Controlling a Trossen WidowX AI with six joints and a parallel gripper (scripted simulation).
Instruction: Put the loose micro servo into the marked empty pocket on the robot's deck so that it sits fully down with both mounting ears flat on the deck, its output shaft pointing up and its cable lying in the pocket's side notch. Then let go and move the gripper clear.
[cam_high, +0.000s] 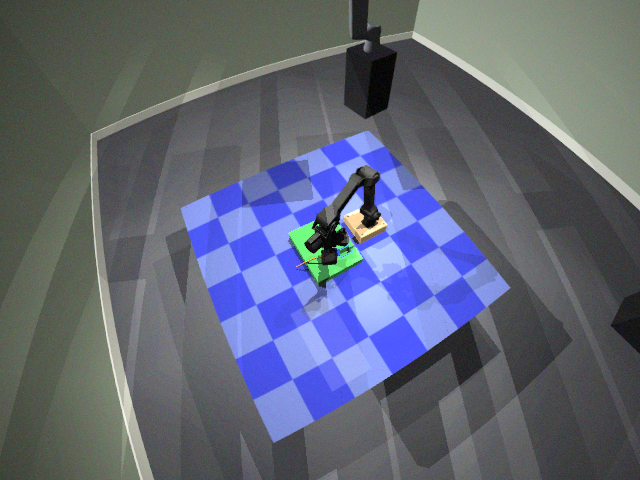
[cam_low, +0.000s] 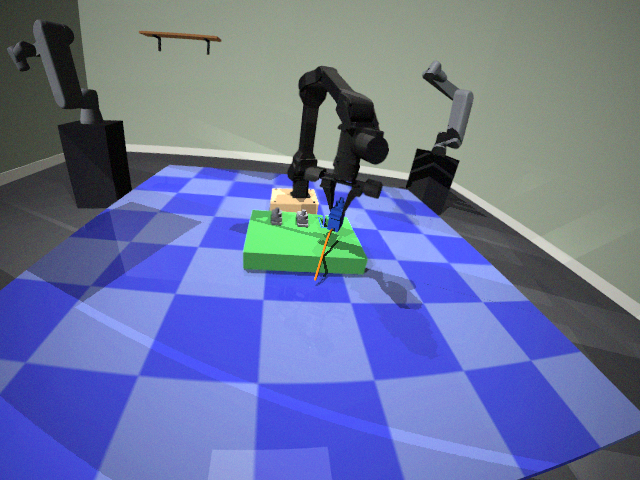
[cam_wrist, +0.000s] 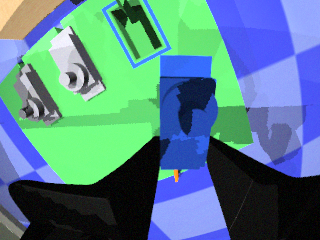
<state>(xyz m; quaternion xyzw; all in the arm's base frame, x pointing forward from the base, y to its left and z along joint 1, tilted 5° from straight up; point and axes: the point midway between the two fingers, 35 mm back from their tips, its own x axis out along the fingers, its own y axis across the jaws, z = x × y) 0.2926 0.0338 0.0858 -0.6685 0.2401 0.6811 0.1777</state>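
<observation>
Now: the green deck 10 cm below my gripper tip and 8 cm to the right of it.
</observation>
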